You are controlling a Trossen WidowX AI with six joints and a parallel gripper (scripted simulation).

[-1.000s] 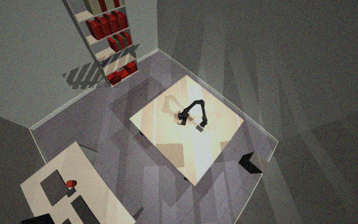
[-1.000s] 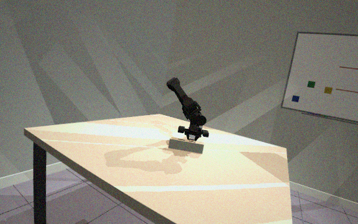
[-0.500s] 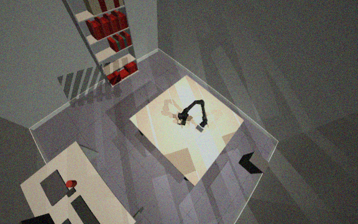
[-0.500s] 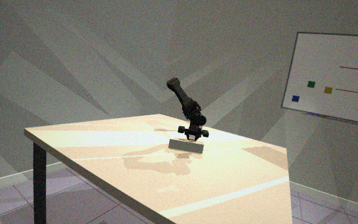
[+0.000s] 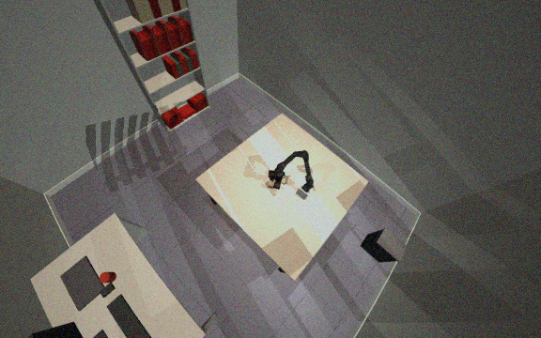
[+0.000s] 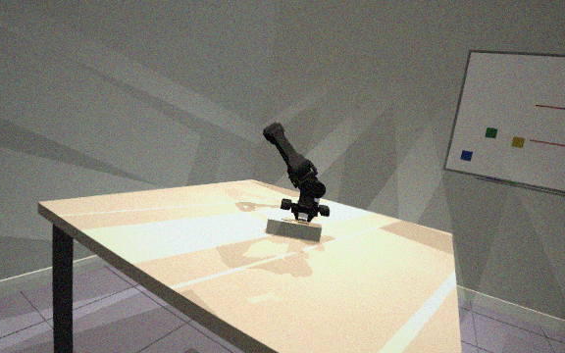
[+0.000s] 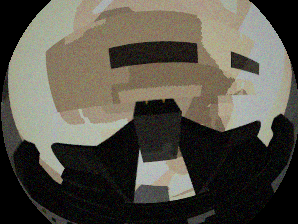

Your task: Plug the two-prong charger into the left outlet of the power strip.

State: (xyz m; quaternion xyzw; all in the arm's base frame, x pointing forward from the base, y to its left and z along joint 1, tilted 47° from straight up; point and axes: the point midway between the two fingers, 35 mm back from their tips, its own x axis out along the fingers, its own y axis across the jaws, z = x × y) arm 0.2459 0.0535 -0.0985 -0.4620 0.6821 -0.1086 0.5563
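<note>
Now: the dark two-prong charger 1 cm ahead of my gripper tip, 1 cm to the left of it and 1 cm above it.
</note>
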